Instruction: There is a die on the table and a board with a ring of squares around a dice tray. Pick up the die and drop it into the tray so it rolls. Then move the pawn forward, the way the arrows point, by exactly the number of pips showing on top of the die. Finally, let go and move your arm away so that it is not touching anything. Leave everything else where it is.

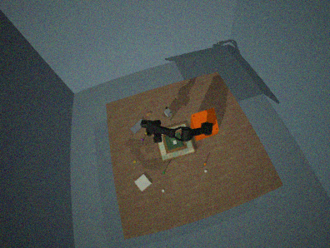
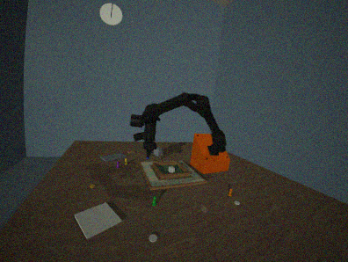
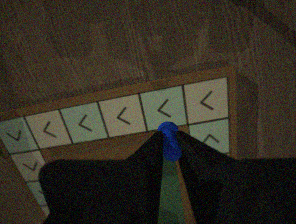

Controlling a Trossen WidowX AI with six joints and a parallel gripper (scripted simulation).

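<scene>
My gripper tip is now 1 cm below the blue pawn. Also, from my gripper tip: purple pawn 15 cm ahead, 2 cm to the right, 5 cm below; white die 11 cm behind, 8 cm to the left, 4 cm below; green tray 11 cm behind, 6 cm to the left, 6 cm below.
</scene>
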